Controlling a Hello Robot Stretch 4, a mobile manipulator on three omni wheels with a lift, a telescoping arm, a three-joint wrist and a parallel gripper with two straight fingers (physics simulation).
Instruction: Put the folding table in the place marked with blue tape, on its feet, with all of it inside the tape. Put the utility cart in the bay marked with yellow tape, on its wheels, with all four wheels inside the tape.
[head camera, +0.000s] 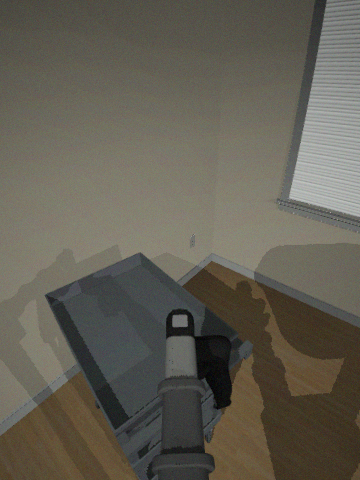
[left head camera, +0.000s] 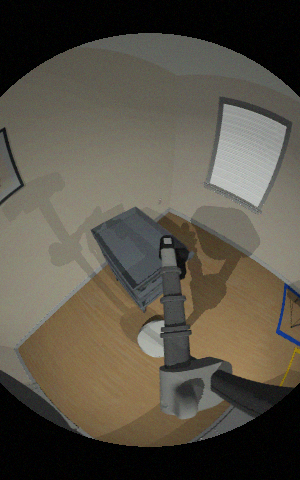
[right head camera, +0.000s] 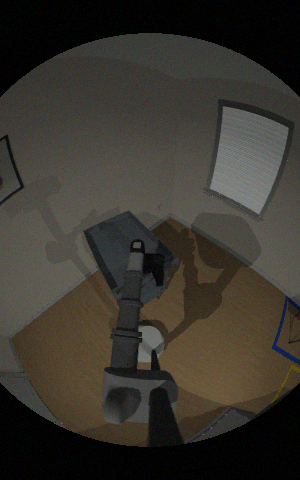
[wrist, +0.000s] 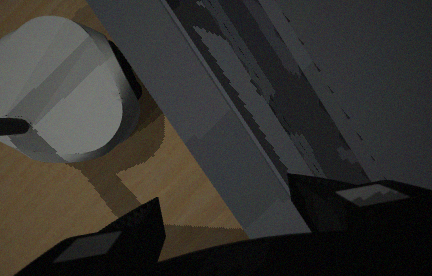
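Pixels of known places: gripper, fingertip midpoint: (head camera: 212, 392) (wrist: 226, 204); robot's base, origin of the base link: (left head camera: 157, 337) (right head camera: 143, 342).
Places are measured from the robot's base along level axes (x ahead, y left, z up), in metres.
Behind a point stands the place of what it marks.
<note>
The grey utility cart (head camera: 115, 330) @[x 0.675, y 0.242, z 0.767 m] (left head camera: 125, 250) @[x 0.632, y 0.241, z 0.766 m] (right head camera: 102, 250) @[x 0.649, y 0.328, z 0.766 m] (wrist: 195, 125) @[x 0.412, y -0.038, z 0.836 m] stands upright near the room corner, its top tray facing up. My gripper (head camera: 223, 400) (left head camera: 181, 274) (right head camera: 160, 281) @[x 0.434, y -0.087, z 0.790 m] (wrist: 226, 204) @[x 0.434, y -0.087, z 0.790 m] is open, at the cart's near right side in the head view. In the wrist view its fingers are wide apart, with the cart's edge behind the gap and near the right finger; contact cannot be told. Part of the blue tape (left head camera: 287, 337) @[x -0.680, y -2.076, z -0.026 m] (right head camera: 286, 354) @[x -0.727, y -2.144, z -0.027 m] and part of the yellow tape (left head camera: 290, 367) (right head camera: 284, 385) show at the right. Thin dark lines stand inside the blue tape; I cannot tell if they are the folding table.
My round white base (left head camera: 150, 340) @[x -0.017, y 0.076, z 0.187 m] (right head camera: 151, 342) @[x 0.014, y -0.079, z 0.187 m] (wrist: 65, 85) @[x 0.037, y 0.021, z 0.187 m] is on the wood floor close to the cart's near end. Walls with a baseboard (head camera: 310, 305) @[x 1.451, y -1.089, z -0.024 m] meet behind the cart. A window with blinds (head camera: 330, 115) @[x 1.618, y -0.912, z 1.395 m] (left head camera: 247, 155) @[x 1.451, y -1.103, z 1.400 m] (right head camera: 250, 160) @[x 1.433, y -1.124, z 1.403 m] is on the right wall.
</note>
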